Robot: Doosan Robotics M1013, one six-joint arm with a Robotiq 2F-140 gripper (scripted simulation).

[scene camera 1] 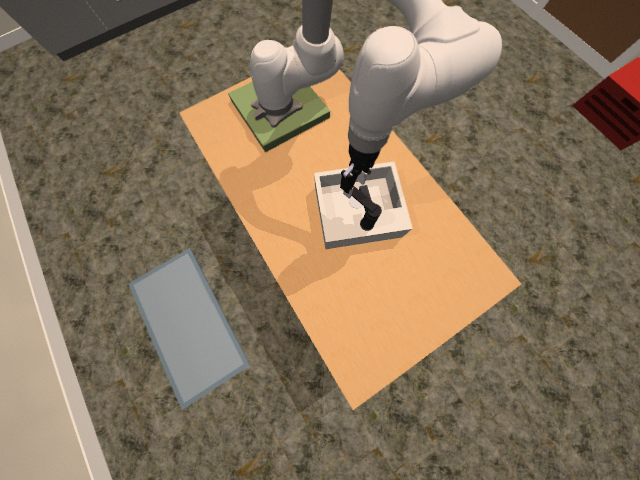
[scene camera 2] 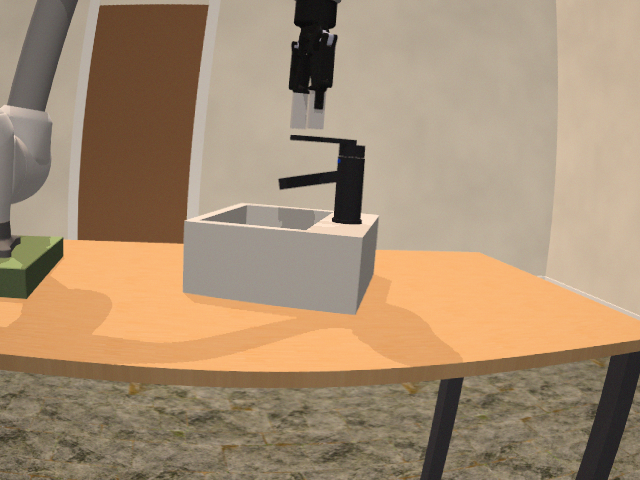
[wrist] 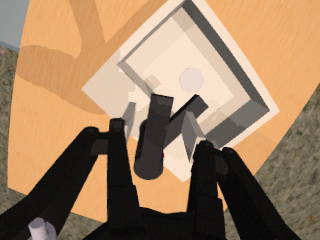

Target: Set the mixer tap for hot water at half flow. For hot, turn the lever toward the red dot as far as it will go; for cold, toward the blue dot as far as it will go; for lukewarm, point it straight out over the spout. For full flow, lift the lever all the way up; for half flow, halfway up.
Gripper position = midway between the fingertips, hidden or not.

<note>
In view: my gripper (scene camera 2: 306, 128), a white basin (scene camera 2: 322, 266) and a lever (wrist: 160, 107).
My gripper is seen too in scene camera 1 (scene camera 1: 353, 188) and in the wrist view (wrist: 159, 117). The white basin also shows in scene camera 1 (scene camera 1: 343, 228) and in the wrist view (wrist: 188, 54).
</note>
